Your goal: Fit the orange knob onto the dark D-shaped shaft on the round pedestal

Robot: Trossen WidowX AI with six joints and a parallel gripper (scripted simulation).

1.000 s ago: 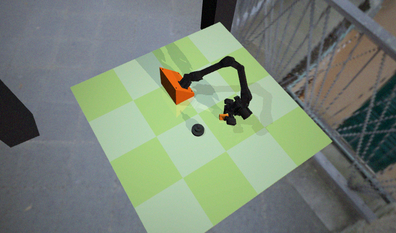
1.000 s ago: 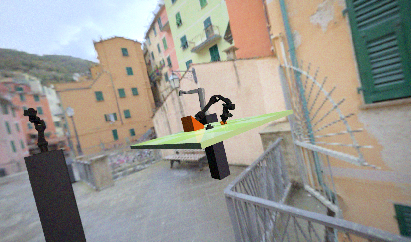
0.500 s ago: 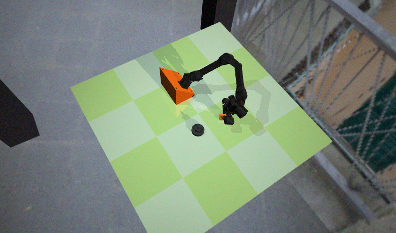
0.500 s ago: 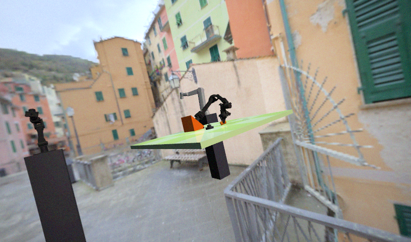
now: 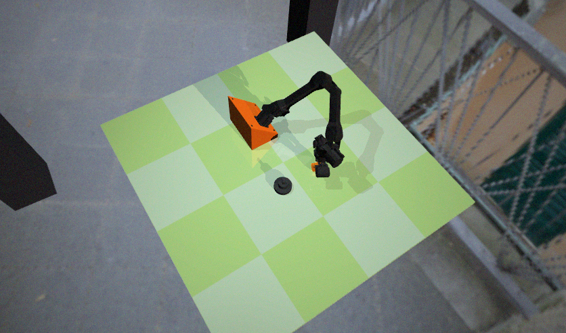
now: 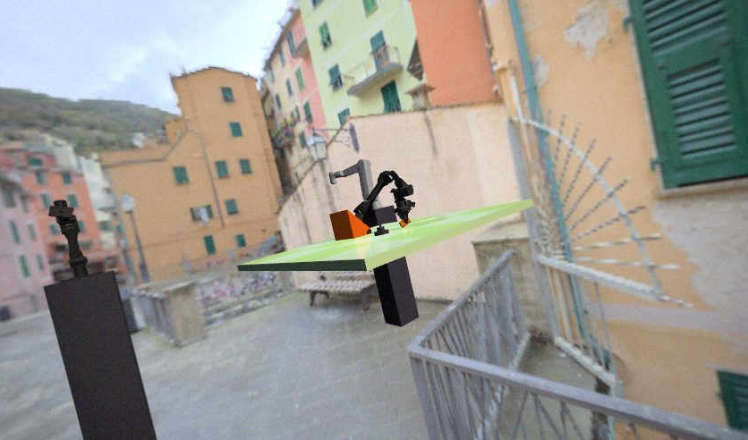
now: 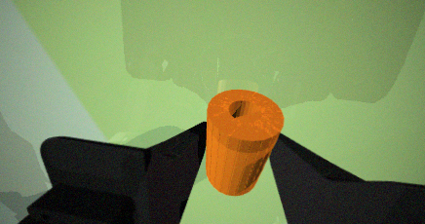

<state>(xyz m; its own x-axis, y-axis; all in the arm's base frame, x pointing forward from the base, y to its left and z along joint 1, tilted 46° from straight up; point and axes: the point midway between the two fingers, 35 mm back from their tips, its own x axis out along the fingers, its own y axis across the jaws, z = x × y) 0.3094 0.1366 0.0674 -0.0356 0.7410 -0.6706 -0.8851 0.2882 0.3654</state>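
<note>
The dark round pedestal lies 200 mm to the right of my gripper tip and 10 mm above it. From my gripper tip the other things lie so: orange knob: 10 mm to the right, 10 mm above.
</note>
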